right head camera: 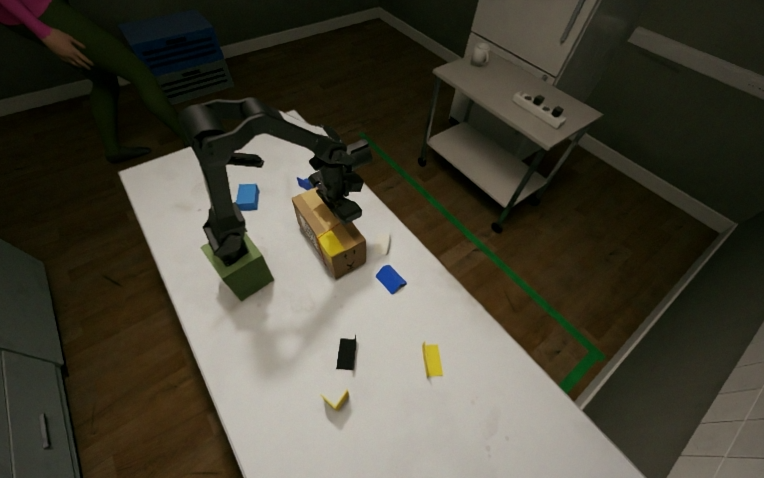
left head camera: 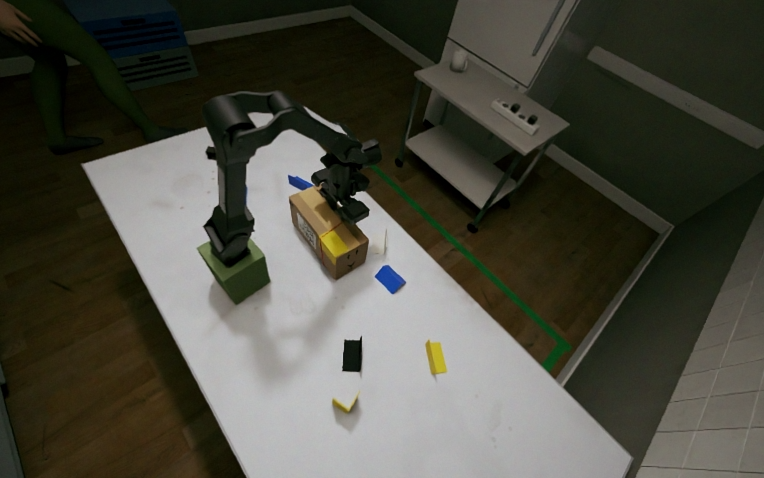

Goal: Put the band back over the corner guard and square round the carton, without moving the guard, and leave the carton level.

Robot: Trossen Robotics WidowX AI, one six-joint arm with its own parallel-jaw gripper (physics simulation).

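Places are measured from the arm's base along level axes (x ahead, y left, z up), in metres.
Pixels of known places: gripper, between the fingertips: (right head camera: 336, 215) (left head camera: 338, 215); arm's base, origin of its link: (right head camera: 231, 250) (left head camera: 231, 251).
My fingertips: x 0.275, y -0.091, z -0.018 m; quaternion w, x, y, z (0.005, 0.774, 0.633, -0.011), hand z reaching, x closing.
Ahead of a thing's pixels: the offset from my fingertips to its top centre. "pt": to the spot under its first point.
The brown carton {dx -0.017, dy +0.024, dz -0.018 m} (left head camera: 308, 206) (right head camera: 308, 207) stands on the white table, apparently level. The yellow corner guard {dx -0.069, dy -0.048, dz -0.015 m} (left head camera: 334, 243) (right head camera: 331, 242) lies over its upper long edge, near the end with the drawn face. The band {pt dx -0.087, dy -0.019, dz -0.047 m} (left head camera: 321, 246) (right head camera: 319, 242) shows as a thin reddish line down the carton's near side and across the top, along the guard's rear edge; whether it overlaps the guard is too small to tell. Its far side is hidden. My gripper (left head camera: 345, 213) (right head camera: 339, 209) is partly open, low over the carton's far top edge, behind the guard; its fingertips are partly hidden.
The arm's green base block (left head camera: 242, 279) (right head camera: 247, 276) stands left of the carton. A white piece {dx +0.102, dy -0.092, dz -0.114 m} (left head camera: 381, 243) (right head camera: 383, 244) and a blue piece {dx +0.025, dy -0.204, dz -0.126 m} (left head camera: 389, 279) (right head camera: 390, 279) lie to its right. Black {dx -0.222, dy -0.268, dz -0.114 m} (left head camera: 352, 355) (right head camera: 346, 353) and yellow {dx -0.074, dy -0.444, dz -0.114 m} (left head camera: 436, 357) (right head camera: 432, 360) angle pieces lie nearer the camera.
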